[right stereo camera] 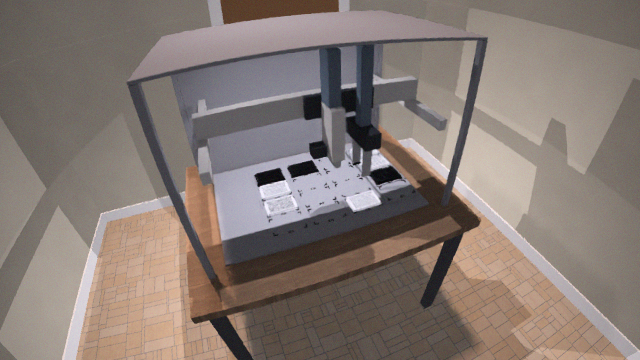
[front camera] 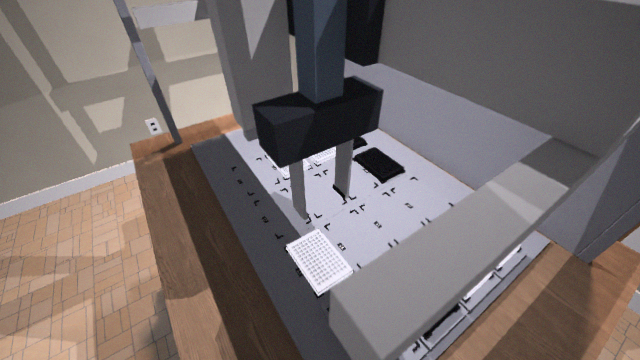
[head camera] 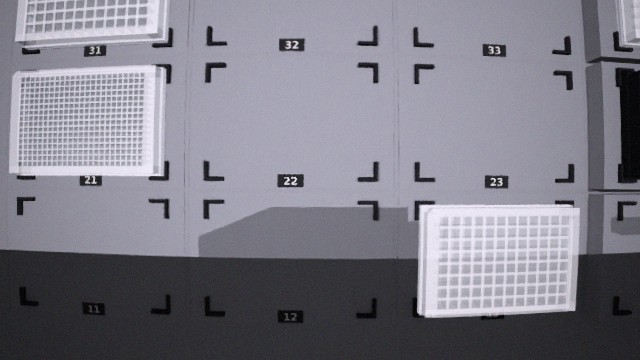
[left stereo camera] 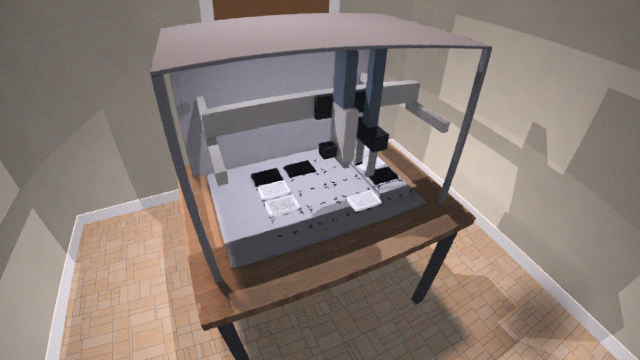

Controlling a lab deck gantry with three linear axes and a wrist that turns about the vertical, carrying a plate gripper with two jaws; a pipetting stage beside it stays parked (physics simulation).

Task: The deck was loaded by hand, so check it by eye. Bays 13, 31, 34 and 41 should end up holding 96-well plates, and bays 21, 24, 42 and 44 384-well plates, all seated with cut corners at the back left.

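Places are measured from the robot's base along level axes (x right, y ahead, z up), in metres.
Pixels of known places: gripper, fingertip midpoint: [right stereo camera: 360, 169] [front camera: 321, 202] [left stereo camera: 363, 169]; robot's base, link origin: [right stereo camera: 274, 235] [front camera: 233, 169] [head camera: 26, 300] [left stereo camera: 279, 236].
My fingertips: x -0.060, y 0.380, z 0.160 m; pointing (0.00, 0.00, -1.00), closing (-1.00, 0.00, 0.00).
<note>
For each thing: its top centre in the pictures, then the offset to it from my fingertips. "spot": a spot on its surface instead.
- white 384-well plate, top centre: [head camera: 78, 120] [front camera: 287, 158] [left stereo camera: 282, 204] [right stereo camera: 280, 203] dy -0.316, dx -0.090, dz -0.145 m
- bay 41, surface spot: [left stereo camera: 266, 177] [right stereo camera: 269, 177] spot: dy -0.320, dx -0.294, dz -0.149 m
- bay 42, surface spot: [front camera: 380, 164] [left stereo camera: 302, 167] spot: dy -0.138, dx -0.298, dz -0.145 m
- black plate, top centre: [right stereo camera: 385, 173] [left stereo camera: 382, 173] dy +0.176, dx -0.090, dz -0.131 m
- white plate, surface spot: [head camera: 631, 22] spot: dy +0.114, dx -0.170, dz -0.134 m
My gripper [front camera: 325, 207] [left stereo camera: 365, 168] [right stereo camera: 361, 169] is open and empty over the deck's right half. A white 96-well plate [front camera: 320, 261] [head camera: 502, 262] [left stereo camera: 364, 200] is in bay 13; its cut corner looks back left. A white 384-well plate [head camera: 82, 122] [left stereo camera: 282, 205] is in bay 21, and a white 96-well plate [head camera: 87, 17] [left stereo camera: 274, 190] in bay 31. Black plates stand in bay 41 [left stereo camera: 266, 177] [right stereo camera: 270, 176] and bay 42 [front camera: 380, 164] [left stereo camera: 299, 168]. A black plate [head camera: 631, 125] [right stereo camera: 386, 175] is in bay 24, a white plate [head camera: 631, 22] in bay 34. Bay 44 is largely hidden.
The parked pipetting stage [left stereo camera: 345, 135] [right stereo camera: 333, 135] stands left of the gripper. A grey side beam [front camera: 440, 260] crosses the front view and hides part of the right column. Bays 22, 23, 32 and 33 show their corner marks. Frame posts [left stereo camera: 185, 180] [right stereo camera: 465, 120] stand at the table's front corners.
</note>
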